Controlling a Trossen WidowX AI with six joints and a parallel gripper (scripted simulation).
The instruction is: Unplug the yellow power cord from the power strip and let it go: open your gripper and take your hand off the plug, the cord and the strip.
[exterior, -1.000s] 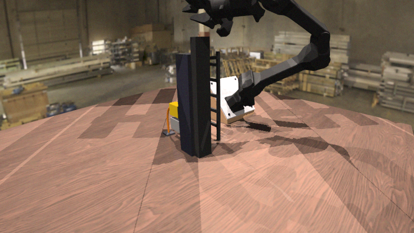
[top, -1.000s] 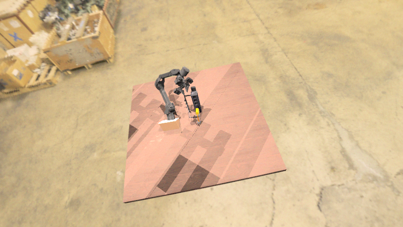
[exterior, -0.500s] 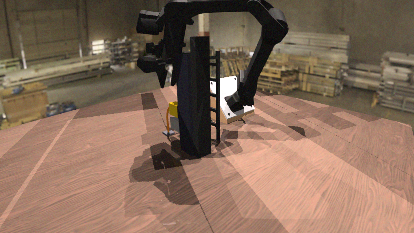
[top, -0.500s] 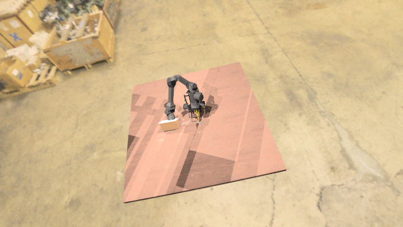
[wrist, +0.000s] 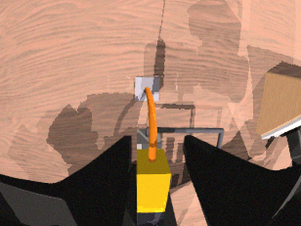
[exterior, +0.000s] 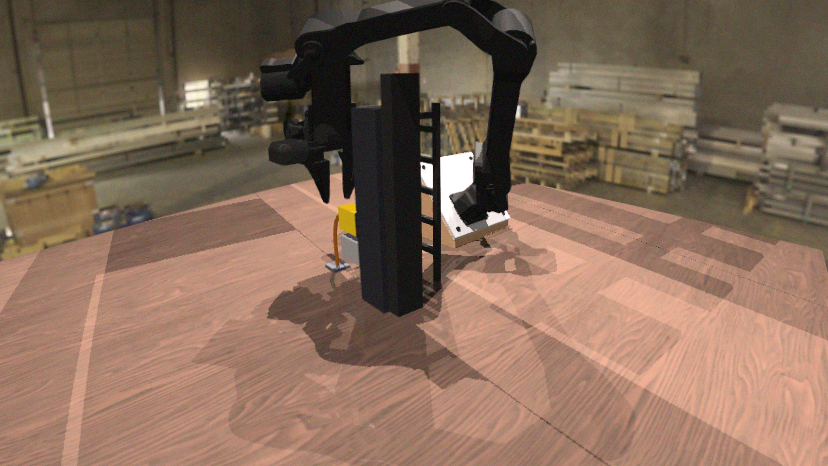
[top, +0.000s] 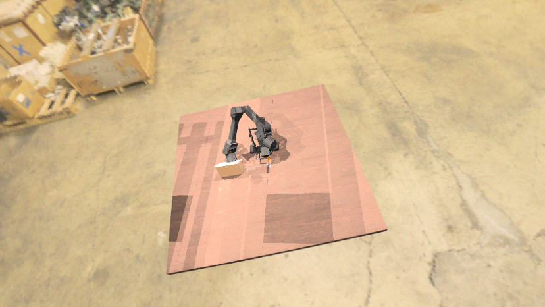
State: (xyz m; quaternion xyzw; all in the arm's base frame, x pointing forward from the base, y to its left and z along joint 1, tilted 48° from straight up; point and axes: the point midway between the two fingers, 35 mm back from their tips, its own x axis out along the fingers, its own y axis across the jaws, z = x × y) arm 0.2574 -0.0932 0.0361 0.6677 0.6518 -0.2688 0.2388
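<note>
My gripper tip is now 70 mm to the right of the yellow plug and 10 mm above it.
</note>
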